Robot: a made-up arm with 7 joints.
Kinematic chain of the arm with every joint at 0, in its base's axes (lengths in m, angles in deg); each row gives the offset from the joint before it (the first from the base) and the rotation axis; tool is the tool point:
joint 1: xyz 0.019 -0.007 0.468 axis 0 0.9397 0.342
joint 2: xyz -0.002 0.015 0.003 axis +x
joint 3: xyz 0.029 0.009 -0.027 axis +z
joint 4: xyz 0.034 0 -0.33 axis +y
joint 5: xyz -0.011 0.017 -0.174 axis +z
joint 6: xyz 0 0.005 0.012 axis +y
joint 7: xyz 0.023 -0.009 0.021 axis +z
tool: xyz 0 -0.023 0.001
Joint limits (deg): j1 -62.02..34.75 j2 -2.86..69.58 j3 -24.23..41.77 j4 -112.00..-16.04 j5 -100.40..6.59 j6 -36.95..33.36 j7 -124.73..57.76
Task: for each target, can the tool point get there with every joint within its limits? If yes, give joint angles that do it. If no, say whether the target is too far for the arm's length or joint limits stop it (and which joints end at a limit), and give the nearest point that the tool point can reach.
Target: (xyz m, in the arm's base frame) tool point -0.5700 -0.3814 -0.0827
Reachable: no: too far | nearest point -0.2041 -0.0703 -0.0053 | short by 0.486 m
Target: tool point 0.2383 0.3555 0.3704
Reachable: yes | joints -12.88 50.87 33.75 -93.81 -40.42 -21.09 -75.84
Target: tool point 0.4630 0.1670 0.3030
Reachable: yes | joints -50.36 26.55 18.58 -30.99 -23.97 2.78 -50.85
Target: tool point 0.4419 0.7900 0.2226
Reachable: no: too far | nearest point 0.2644 0.4605 0.3274 | short by 0.389 m
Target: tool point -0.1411 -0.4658 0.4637
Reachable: no: joint limits stop it (at a limit: joint 1, joint 2, joint 3, joint 4, joint 6, joint 7) | nearest point 0.3042 -0.1917 0.4604 | short by 0.523 m
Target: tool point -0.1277 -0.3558 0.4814
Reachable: no: joint limits stop it (at a limit: joint 1, joint 2, joint 3, joint 4, joint 6, joint 7) | nearest point 0.3009 -0.1848 0.4646 | short by 0.462 m
